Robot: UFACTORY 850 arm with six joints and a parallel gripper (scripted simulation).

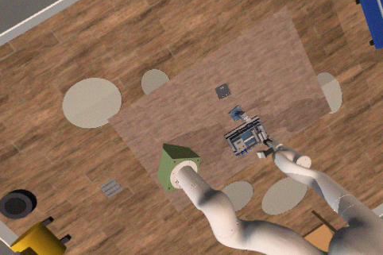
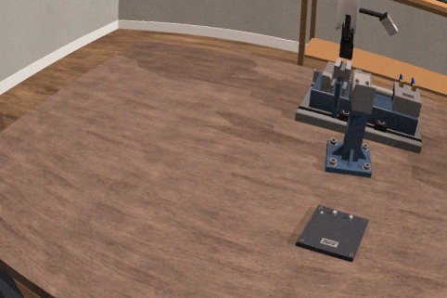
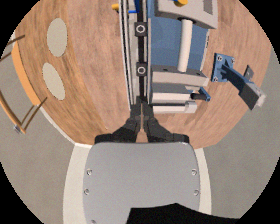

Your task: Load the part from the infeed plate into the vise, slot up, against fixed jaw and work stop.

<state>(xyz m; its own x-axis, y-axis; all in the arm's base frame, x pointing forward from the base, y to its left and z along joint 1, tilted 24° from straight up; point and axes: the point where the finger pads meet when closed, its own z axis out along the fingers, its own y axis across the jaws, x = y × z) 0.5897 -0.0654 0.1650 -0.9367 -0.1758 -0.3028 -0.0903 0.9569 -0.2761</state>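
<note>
The part is 50 mm to the left of my hand and 30 mm below it. Also, from my hand: air cylinder: 170 mm behind, 50 mm to the left, 50 mm below.
</note>
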